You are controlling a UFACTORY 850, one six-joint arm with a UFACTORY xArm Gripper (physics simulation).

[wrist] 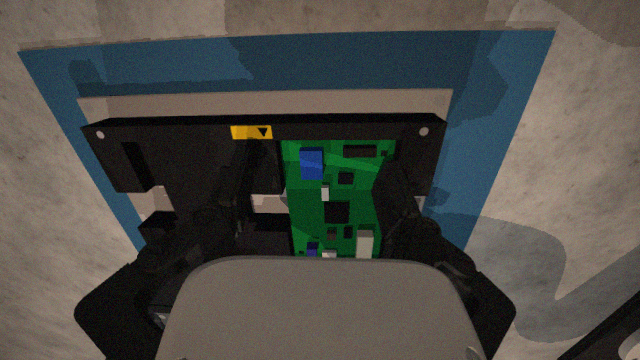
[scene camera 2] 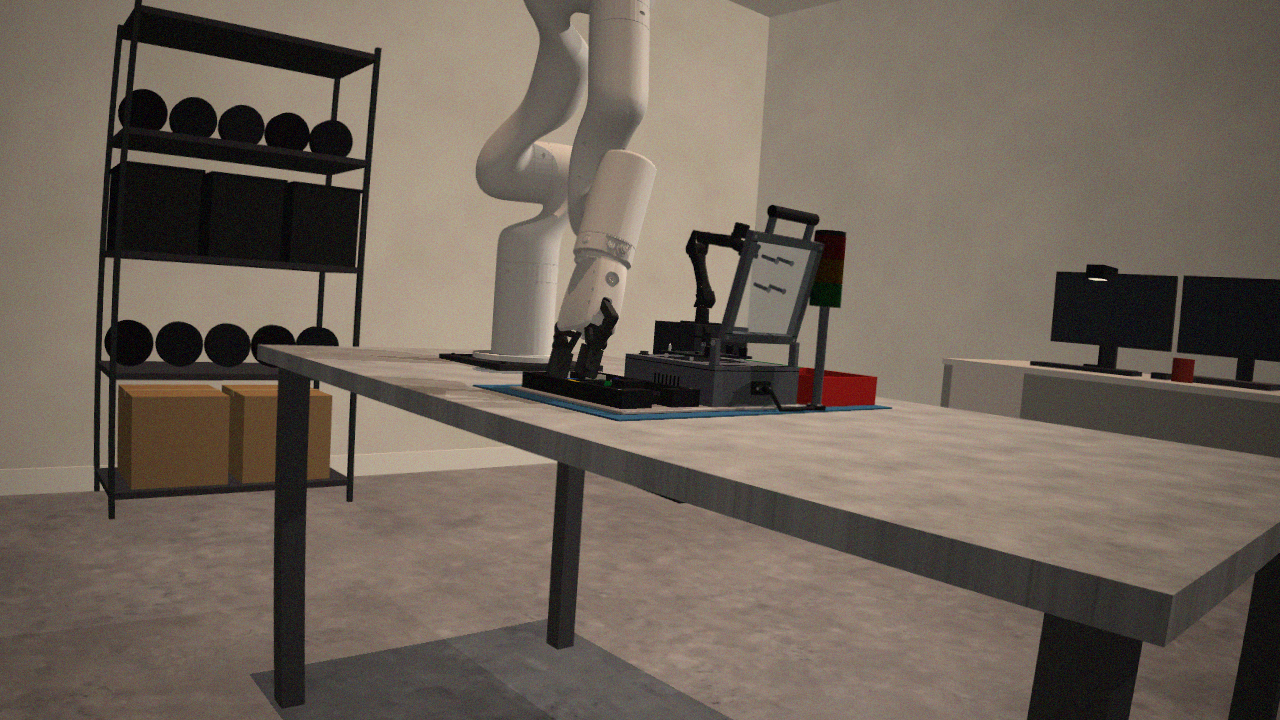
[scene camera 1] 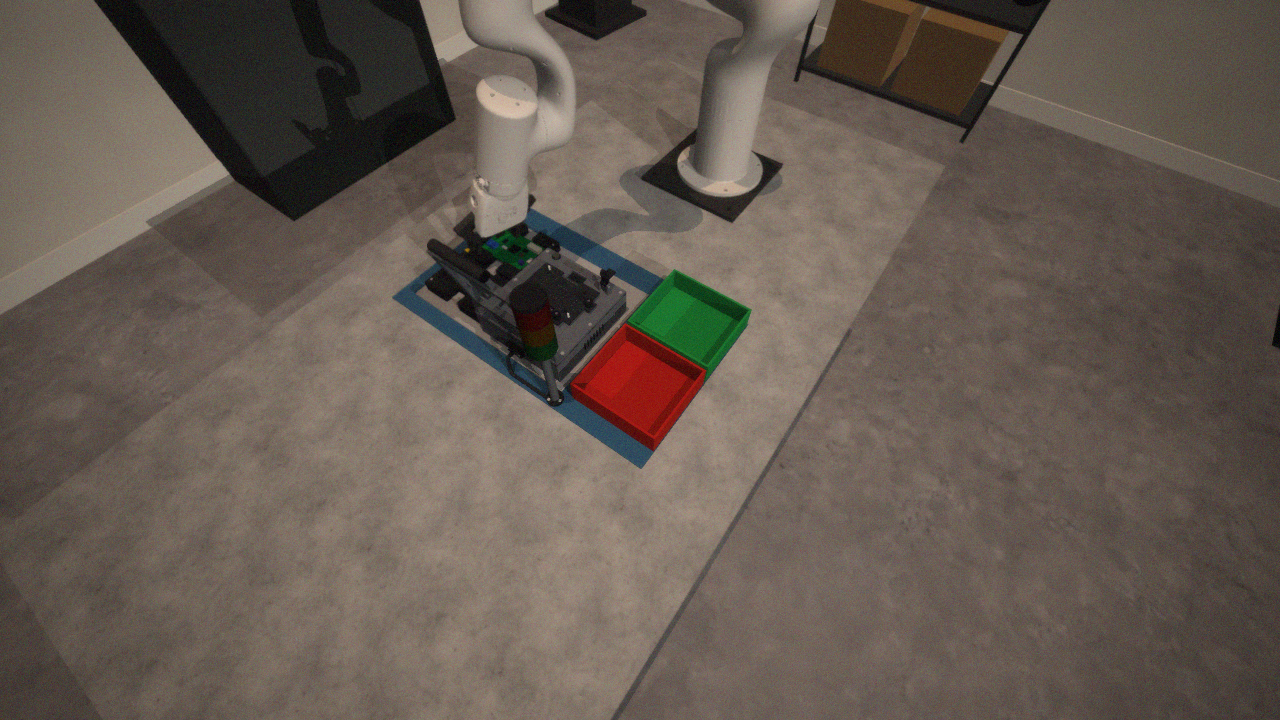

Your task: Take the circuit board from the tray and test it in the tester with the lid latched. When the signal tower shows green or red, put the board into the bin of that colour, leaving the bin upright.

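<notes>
The green circuit board (scene camera 1: pixel 508 248) (wrist: pixel 334 195) lies flat in the black tray (scene camera 2: pixel 586 391) (wrist: pixel 340 128). My gripper (scene camera 2: pixel 573 371) (wrist: pixel 317 169) is open and down at the tray, its fingers astride the board. In the wrist view the right finger overlaps the board's right edge and the left finger stands apart from its left edge; the tips are dark. The grey tester (scene camera 1: pixel 613 315) (scene camera 2: pixel 765 385) has its lid (scene camera 2: pixel 776 286) raised. The signal tower (scene camera 1: pixel 534 324) (scene camera 2: pixel 829 268) shows no bright lamp. The green bin (scene camera 1: pixel 689 320) and red bin (scene camera 1: pixel 638 385) (scene camera 2: pixel 836 386) stand upright.
A blue border (scene camera 1: pixel 590 428) (wrist: pixel 350 55) surrounds the tray and tester on the table (scene camera 2: pixel 984 483). The raised lid and tower stand tall beside the tray. My arm's base (scene camera 1: pixel 718 179) is behind. A black jointed arm (scene camera 2: pixel 702 268) shows in the background.
</notes>
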